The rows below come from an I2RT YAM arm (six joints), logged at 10 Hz.
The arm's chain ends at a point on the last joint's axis. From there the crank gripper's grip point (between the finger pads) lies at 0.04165 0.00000 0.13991 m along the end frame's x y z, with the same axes.
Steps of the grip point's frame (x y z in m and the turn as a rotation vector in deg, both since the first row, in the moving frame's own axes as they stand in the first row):
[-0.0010, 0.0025, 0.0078, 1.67, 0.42, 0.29]
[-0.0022, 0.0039, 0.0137, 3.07, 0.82, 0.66]
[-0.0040, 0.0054, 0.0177, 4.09, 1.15, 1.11]
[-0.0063, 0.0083, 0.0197, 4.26, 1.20, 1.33]
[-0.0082, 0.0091, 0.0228, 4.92, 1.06, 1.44]
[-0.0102, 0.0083, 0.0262, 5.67, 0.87, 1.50]
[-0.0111, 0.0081, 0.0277, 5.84, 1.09, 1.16]
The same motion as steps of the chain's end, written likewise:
[-0.0020, 0.0064, 0.0082, 1.67, 0.42, 0.29]
[-0.0042, 0.0109, 0.0145, 3.07, 0.82, 0.66]
[-0.0069, 0.0145, 0.0189, 4.09, 1.15, 1.11]
[-0.0093, 0.0177, 0.0210, 4.26, 1.20, 1.33]
[-0.0109, 0.0200, 0.0241, 4.92, 1.06, 1.44]
[-0.0125, 0.0210, 0.0275, 5.67, 0.87, 1.50]
[-0.0139, 0.0214, 0.0292, 5.84, 1.09, 1.16]

